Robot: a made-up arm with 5 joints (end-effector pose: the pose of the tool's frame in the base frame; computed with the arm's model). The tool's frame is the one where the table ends.
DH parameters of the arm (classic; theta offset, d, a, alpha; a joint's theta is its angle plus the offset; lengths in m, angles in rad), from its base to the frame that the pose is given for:
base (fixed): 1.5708 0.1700 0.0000 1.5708
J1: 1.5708 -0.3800 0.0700 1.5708
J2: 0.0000 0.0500 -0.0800 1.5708
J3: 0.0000 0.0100 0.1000 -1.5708
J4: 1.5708 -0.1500 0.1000 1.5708
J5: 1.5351 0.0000 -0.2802 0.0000
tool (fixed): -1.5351 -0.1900 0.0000 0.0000
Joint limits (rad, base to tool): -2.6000..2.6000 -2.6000..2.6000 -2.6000..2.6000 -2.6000..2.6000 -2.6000..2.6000
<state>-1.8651 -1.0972 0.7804 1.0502 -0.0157</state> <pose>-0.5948 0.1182 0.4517 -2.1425 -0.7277 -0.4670</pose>
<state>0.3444 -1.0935 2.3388 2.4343 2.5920</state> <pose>-0.3572 0.1505 -0.1055 0.9150 -0.2307 0.0643</pose>
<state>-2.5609 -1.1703 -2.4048 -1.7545 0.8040</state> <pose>0.2486 -0.0553 0.2086 0.1344 -0.9303 1.3044</pose>
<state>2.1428 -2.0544 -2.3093 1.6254 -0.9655</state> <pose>0.1241 -0.1371 0.1658 1.3978 -1.4765 0.2885</pose>
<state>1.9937 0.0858 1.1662 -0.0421 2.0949</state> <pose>-0.0441 0.0581 0.1672 0.4600 -0.8954 2.0219</pose>
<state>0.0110 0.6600 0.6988 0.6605 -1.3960</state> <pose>-0.5377 -0.0600 0.4713 -1.4763 0.5256 -1.1159</pose>
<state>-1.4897 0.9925 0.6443 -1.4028 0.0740</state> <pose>-0.0049 0.0655 0.3632 -1.6559 0.1958 0.8605</pose>
